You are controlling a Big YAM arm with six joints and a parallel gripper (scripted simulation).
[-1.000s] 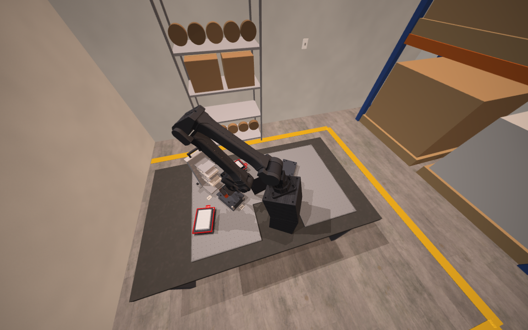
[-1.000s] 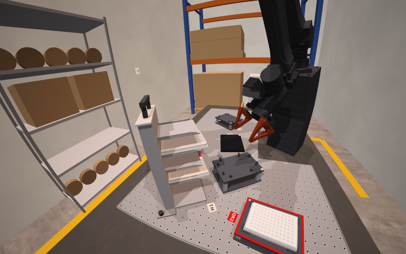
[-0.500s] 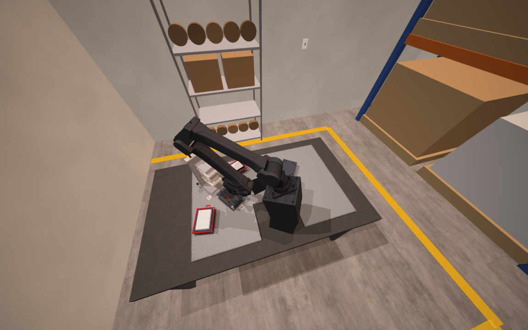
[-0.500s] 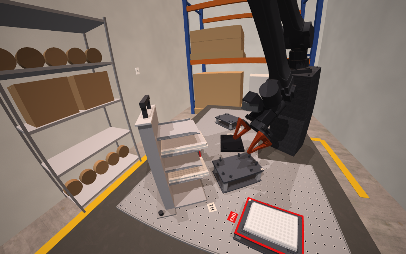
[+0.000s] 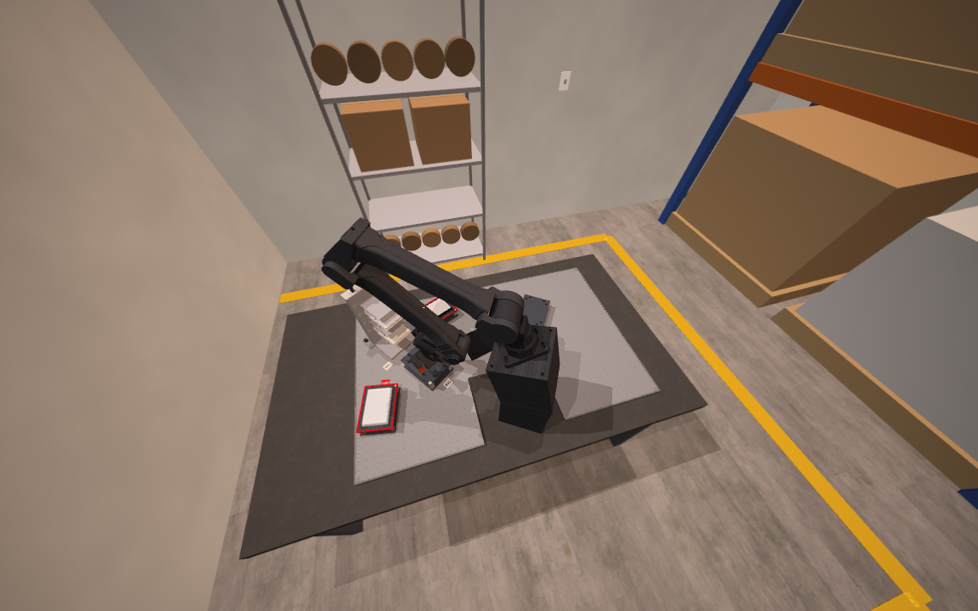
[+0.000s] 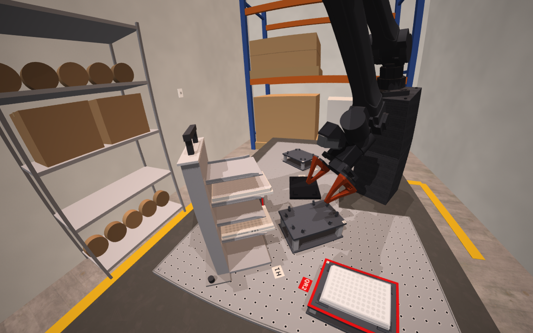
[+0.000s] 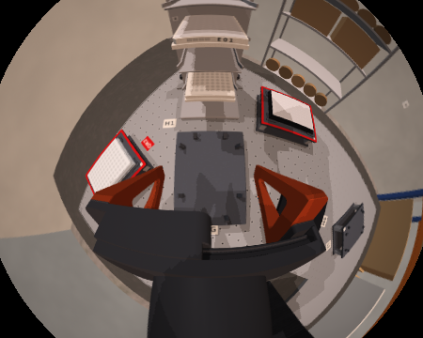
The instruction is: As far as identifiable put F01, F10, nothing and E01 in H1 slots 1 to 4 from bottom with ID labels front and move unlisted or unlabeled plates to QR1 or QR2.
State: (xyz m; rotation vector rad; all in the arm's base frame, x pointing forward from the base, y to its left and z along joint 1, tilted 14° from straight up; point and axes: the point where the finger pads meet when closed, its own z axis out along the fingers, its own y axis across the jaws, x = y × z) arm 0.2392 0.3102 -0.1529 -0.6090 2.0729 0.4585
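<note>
Right now my hand is 100 mm above the dark regrip nest and 10 mm short of it. The rest, counted from my hand: H1 deck label: 160 mm to the left, 150 mm below, 60 mm ahead; quarantine nest QR2: 200 mm to the left, 120 mm below, 110 mm behind; plate hotel H1: 230 mm ahead, 160 mm to the left.
</note>
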